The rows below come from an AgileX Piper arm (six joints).
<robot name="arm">
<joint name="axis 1" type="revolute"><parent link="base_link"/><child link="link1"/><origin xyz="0.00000 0.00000 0.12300"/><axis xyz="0 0 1"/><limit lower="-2.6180" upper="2.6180"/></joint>
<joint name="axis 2" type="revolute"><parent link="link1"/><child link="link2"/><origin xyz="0.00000 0.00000 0.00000"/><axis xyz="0 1 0"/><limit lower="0.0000" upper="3.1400"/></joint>
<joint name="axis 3" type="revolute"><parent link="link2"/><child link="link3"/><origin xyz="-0.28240 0.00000 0.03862"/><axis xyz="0 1 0"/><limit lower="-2.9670" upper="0.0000"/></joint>
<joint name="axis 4" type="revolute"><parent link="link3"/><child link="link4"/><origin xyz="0.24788 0.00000 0.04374"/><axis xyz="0.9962 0 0.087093"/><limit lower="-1.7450" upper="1.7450"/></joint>
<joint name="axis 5" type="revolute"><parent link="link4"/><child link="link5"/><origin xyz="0.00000 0.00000 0.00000"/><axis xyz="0 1 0"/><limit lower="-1.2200" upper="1.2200"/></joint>
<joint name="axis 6" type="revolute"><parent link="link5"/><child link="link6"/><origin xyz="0.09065 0.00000 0.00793"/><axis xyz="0.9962 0 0.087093"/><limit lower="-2.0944" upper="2.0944"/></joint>
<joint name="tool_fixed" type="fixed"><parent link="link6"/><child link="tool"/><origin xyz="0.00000 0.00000 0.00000" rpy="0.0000 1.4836 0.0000"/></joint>
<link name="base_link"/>
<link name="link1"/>
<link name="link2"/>
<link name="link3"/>
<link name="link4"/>
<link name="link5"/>
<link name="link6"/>
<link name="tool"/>
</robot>
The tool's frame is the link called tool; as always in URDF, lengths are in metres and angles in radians.
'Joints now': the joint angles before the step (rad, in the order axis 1, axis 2, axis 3, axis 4, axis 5, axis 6). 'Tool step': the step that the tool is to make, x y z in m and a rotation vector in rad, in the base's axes. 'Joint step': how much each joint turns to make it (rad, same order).
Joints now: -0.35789, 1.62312, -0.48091, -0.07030, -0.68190, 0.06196
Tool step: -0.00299, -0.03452, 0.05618, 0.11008, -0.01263, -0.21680
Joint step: -0.09081, -0.15889, -0.15324, 0.16714, 0.34260, 0.00001
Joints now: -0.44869, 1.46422, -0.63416, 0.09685, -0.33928, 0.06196
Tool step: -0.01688, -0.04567, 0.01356, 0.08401, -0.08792, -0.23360
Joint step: -0.15296, 0.00004, -0.05508, 0.10542, 0.02311, 0.03757
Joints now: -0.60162, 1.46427, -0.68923, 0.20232, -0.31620, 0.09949
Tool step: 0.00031, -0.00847, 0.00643, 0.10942, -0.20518, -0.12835
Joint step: -0.00885, 0.01255, -0.00783, 0.06773, -0.09883, 0.17974
